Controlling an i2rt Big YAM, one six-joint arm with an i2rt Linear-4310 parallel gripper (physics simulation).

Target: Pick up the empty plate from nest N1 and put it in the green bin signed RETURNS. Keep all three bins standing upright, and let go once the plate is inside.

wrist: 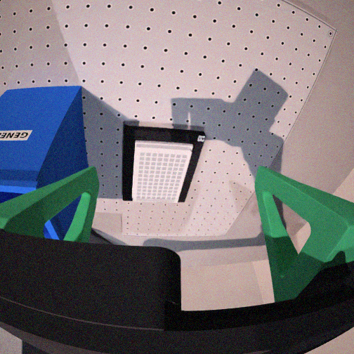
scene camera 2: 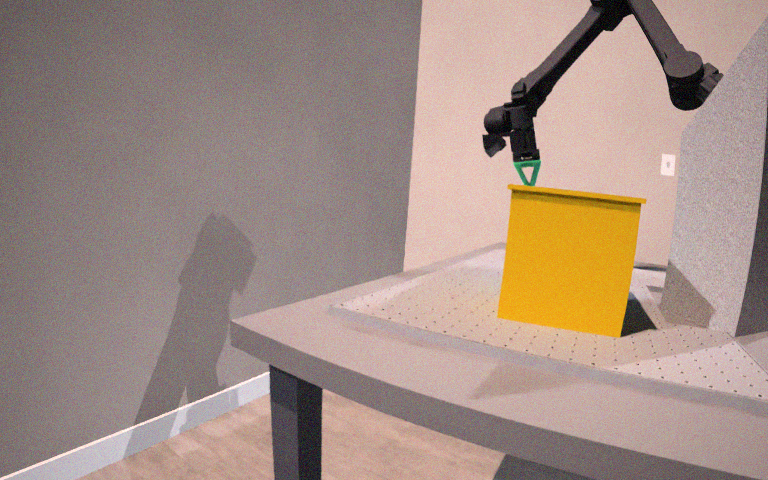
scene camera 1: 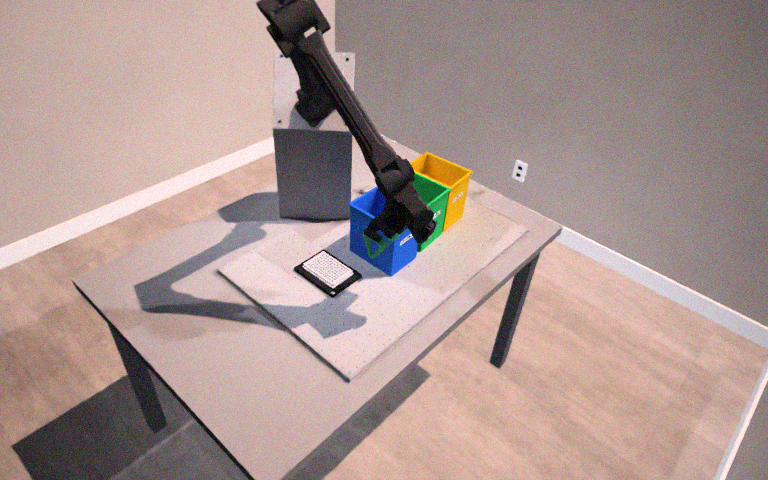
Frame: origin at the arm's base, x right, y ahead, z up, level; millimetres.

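Where they show: gripper, between the fingertips: (scene camera 1: 380, 249); arm's base, origin of its link: (scene camera 2: 737, 110) (scene camera 1: 318, 104).
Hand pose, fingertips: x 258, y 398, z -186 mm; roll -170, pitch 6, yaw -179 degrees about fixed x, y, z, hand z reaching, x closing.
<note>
Each offset is from my fingertips to the top centre of the thing.
The white gridded plate {dx -6, dy -177, dz -164 mm} (scene camera 1: 328, 268) (wrist: 162, 172) lies flat in a black nest {dx -6, dy -177, dz -176 mm} (scene camera 1: 345, 283) (wrist: 128, 165), whose small corner label is too blurred to read with certainty. My gripper (scene camera 1: 374, 253) (scene camera 2: 528, 182) (wrist: 176, 175) is open and empty, with green fingers wide apart. It is raised above the board, apart from the plate; in the wrist view the plate shows between and beyond the fingers. In scene camera 1 a finger overlaps the blue bin. The green bin {dx -321, dy -81, dz -10 mm} (scene camera 1: 443, 204) stands upright between the blue and yellow bins, its sign partly hidden by the gripper.
The blue bin {dx -176, dy -93, dz -10 mm} (scene camera 1: 362, 226) (wrist: 55, 125) stands upright beside the nest, close to my gripper, and bears a sign starting "GENE". The yellow bin {dx -451, dy -68, dz -10 mm} (scene camera 1: 453, 215) (scene camera 2: 569, 260) stands upright at the row's far end. A tall grey pedestal (scene camera 1: 314, 175) stands behind.
</note>
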